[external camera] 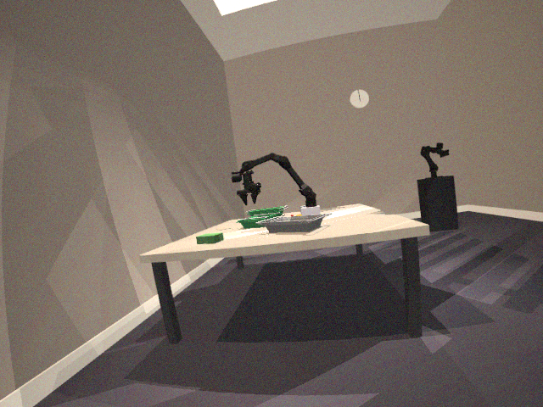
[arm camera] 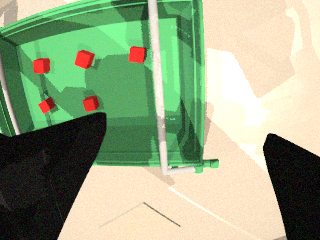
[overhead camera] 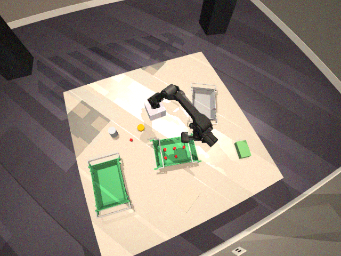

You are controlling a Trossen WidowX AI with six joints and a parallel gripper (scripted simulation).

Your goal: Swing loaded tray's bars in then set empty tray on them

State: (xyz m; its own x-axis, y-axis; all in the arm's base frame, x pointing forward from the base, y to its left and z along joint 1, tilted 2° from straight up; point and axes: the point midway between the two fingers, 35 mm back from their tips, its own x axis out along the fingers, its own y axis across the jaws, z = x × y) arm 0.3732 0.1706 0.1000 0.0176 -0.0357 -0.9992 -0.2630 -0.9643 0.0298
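My gripper tip is 320 mm past the grey tray, 210 mm to the right of it and 110 mm above it. Also, from my gripper tip: red cube (390 mm to the right, 180 mm behind, 150 mm below); green block (360 mm to the left, 140 mm below, 110 mm ahead); yellow disc (310 mm to the right, 250 mm behind, 150 mm below).
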